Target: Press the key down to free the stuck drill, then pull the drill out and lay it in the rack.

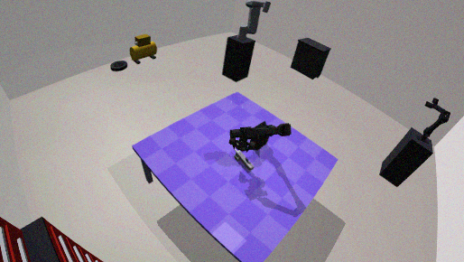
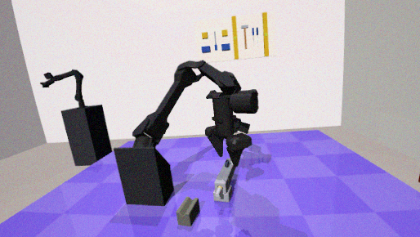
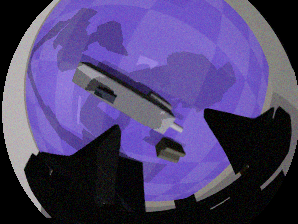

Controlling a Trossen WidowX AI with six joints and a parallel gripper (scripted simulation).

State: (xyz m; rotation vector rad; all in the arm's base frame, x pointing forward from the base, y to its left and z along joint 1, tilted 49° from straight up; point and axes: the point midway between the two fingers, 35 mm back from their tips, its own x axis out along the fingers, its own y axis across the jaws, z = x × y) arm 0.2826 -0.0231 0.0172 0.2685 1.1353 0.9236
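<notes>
Right now the tan drill is 70 mm below my gripper tip, 20 mm behind it and 10 mm to the right of it. The rest, counted from my gripper tip: grey-green rack: 120 mm behind, 100 mm to the right, 100 mm below.
</notes>
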